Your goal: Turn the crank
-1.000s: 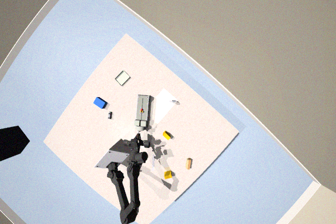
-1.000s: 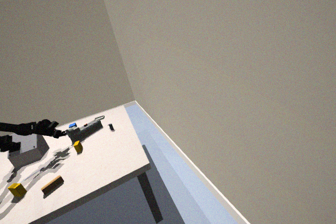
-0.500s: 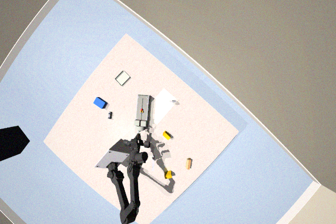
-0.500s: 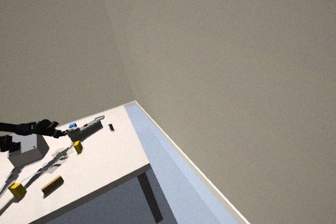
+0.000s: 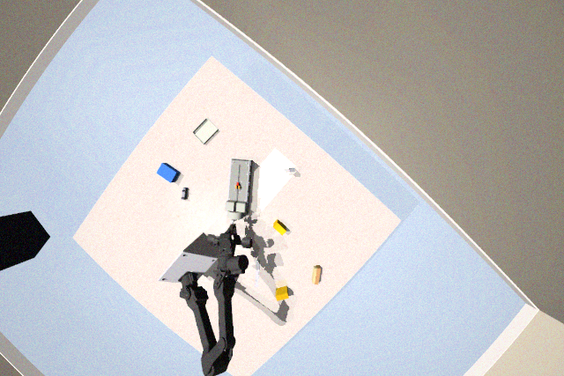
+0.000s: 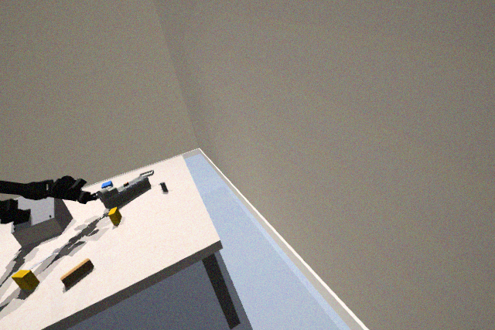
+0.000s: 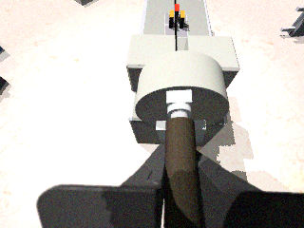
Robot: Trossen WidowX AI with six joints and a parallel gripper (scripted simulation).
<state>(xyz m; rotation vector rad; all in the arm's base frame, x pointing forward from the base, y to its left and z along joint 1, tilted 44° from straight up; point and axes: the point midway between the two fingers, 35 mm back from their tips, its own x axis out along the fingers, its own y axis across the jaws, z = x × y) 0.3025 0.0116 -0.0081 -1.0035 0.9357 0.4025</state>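
The crank is 2 cm above my gripper tip. From my gripper tip the other things lie so: blue block: 40 cm to the left, 9 cm behind, 7 cm below; then dark brown crank handle: 3 cm above, 1 cm to the right, 1 cm behind; then red pointer: 14 cm ahead, 11 cm to the left, 1 cm below.
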